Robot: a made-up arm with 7 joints. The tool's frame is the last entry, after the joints.
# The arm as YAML. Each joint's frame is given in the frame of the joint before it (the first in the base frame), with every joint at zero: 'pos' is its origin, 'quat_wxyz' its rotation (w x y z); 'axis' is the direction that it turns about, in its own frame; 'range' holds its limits. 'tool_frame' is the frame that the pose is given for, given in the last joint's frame.
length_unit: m
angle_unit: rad
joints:
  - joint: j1
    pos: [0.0, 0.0, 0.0]
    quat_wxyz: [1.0, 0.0, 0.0, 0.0]
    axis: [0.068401, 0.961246, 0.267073]
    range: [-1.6, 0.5]
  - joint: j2
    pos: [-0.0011, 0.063, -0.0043]
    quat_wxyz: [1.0, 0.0, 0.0, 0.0]
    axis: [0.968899, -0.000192, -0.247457]
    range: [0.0, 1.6]
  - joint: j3
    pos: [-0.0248, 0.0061, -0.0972]
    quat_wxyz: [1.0, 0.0, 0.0, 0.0]
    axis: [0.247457, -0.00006, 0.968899]
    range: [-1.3, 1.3]
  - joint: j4
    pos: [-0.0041, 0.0, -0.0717]
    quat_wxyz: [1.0, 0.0, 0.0, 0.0]
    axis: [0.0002, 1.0, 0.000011]
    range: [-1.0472, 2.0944]
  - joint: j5
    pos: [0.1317, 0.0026, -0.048]
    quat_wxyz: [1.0, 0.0, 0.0, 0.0]
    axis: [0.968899, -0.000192, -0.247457]
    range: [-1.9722, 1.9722]
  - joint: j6
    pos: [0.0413, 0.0, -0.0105]
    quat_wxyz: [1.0, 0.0, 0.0, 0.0]
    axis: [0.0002, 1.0, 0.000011]
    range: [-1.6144, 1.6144]
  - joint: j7
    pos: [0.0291, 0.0, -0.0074]
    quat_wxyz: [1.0, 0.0, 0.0, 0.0]
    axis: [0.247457, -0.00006, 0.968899]
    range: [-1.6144, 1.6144]
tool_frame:
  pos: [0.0, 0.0, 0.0]
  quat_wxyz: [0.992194, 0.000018, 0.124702, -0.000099]
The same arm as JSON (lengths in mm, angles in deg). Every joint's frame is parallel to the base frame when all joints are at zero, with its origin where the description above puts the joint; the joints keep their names.
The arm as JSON. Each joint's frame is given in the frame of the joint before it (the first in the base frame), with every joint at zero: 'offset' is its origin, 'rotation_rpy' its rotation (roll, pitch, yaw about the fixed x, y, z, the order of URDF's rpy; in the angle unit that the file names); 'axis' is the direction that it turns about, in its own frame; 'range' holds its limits. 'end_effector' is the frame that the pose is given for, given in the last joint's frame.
{"length_unit": "mm", "angle_unit": "deg", "chain": [
  {"id": "j1", "offset": [0.0, 0.0, 0.0], "rotation_rpy": [0.0, 0.0, 0.0], "axis": [0.068403, 0.961235, 0.26711], "range": [-91.67, 28.65]},
  {"id": "j2", "offset": [-1.1, 63.0, -4.3], "rotation_rpy": [0.0, 0.0, 0.0], "axis": [0.968889, -0.0002, -0.247497], "range": [0.0, 91.67]},
  {"id": "j3", "offset": [-24.8, 6.1, -97.2], "rotation_rpy": [0.0, 0.0, 0.0], "axis": [0.247497, -0.0001, 0.968889], "range": [-74.48, 74.48]},
  {"id": "j4", "offset": [-4.1, 0.0, -71.7], "rotation_rpy": [0.0, 0.0, 0.0], "axis": [0.0002, 1.0, 0.0], "range": [-60.0, 120.0]},
  {"id": "j5", "offset": [131.7, 2.6, -48.0], "rotation_rpy": [0.0, 0.0, 0.0], "axis": [0.968889, -0.0002, -0.247497], "range": [-113.0, 113.0]},
  {"id": "j6", "offset": [41.3, 0.0, -10.5], "rotation_rpy": [0.0, 0.0, 0.0], "axis": [0.0002, 1.0, 0.0], "range": [-92.5, 92.5]},
  {"id": "j7", "offset": [29.1, 0.0, -7.4], "rotation_rpy": [0.0, 0.0, 0.0], "axis": [0.247497, -0.0001, 0.968889], "range": [-92.5, 92.5]}
], "end_effector": {"offset": [0.0, 0.0, 0.0], "rotation_rpy": [0.0, 14.33, -0.01]}}

